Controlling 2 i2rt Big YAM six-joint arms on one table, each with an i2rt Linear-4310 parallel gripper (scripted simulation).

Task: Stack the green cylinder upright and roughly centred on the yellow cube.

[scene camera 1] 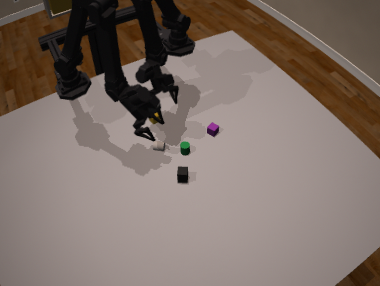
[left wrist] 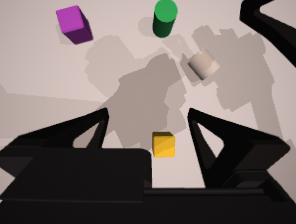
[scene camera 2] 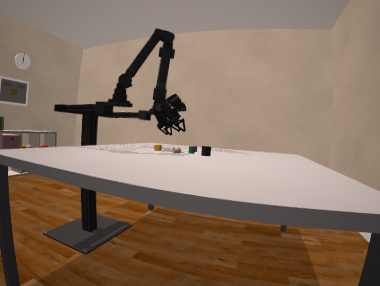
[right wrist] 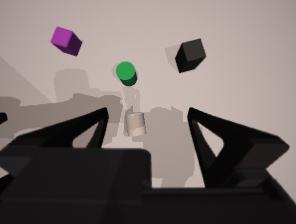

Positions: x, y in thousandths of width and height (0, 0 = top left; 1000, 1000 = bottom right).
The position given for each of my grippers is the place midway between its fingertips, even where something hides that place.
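I can see my left gripper (left wrist: 502, 502) and my right gripper (right wrist: 502, 502). There's a purple cube (left wrist: 258, 127) too, and a black cube (right wrist: 647, 239), though in the left wrist view the black cube is out of frame.
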